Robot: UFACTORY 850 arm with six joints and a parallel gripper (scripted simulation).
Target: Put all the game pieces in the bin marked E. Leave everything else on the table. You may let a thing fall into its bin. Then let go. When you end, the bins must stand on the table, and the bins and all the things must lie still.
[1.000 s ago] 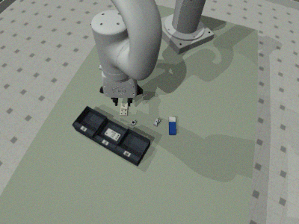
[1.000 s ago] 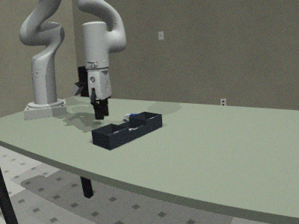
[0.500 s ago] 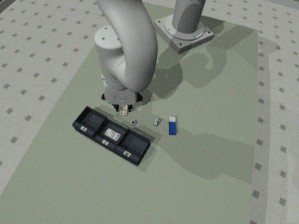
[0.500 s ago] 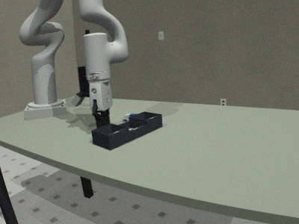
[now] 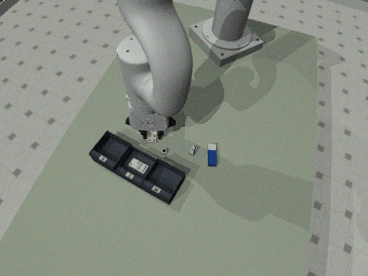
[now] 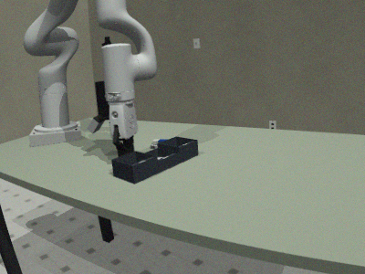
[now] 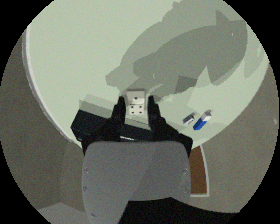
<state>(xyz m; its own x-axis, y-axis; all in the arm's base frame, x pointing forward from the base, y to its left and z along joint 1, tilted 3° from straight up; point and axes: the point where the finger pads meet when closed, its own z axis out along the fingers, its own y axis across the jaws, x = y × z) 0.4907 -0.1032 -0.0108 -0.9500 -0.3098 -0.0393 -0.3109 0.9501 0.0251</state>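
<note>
My gripper is now 20 mm above the cream domino. Round my hand: dark three-part bin (110 mm ahead); white domino (110 mm ahead, 10 mm below); dark ring (50 mm to the left, 40 mm ahead, 20 mm below).
</note>
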